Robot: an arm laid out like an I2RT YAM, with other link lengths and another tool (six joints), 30 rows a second.
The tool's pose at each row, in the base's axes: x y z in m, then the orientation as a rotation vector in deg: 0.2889 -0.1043 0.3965 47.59 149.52 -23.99; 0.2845 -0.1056 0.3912 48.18 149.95 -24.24; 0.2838 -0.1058 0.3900 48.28 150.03 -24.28; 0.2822 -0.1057 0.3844 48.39 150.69 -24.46; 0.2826 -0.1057 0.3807 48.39 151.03 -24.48; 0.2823 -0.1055 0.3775 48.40 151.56 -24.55; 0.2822 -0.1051 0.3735 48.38 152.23 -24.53; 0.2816 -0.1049 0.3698 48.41 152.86 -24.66
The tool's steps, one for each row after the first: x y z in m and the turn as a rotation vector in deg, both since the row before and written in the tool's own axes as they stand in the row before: 0.0050 -0.0028 0.0041 0.36 0.57 0.18; 0.0009 -0.0004 0.0010 0.06 0.10 0.03; 0.0036 0.0001 0.0046 0.24 0.62 -0.18; 0.0012 0.0009 0.0034 0.06 0.30 -0.12; 0.0016 0.0005 0.0027 0.13 0.47 -0.18; 0.0019 0.0010 0.0034 0.08 0.60 -0.23; 0.0020 0.0005 0.0031 0.19 0.57 -0.21
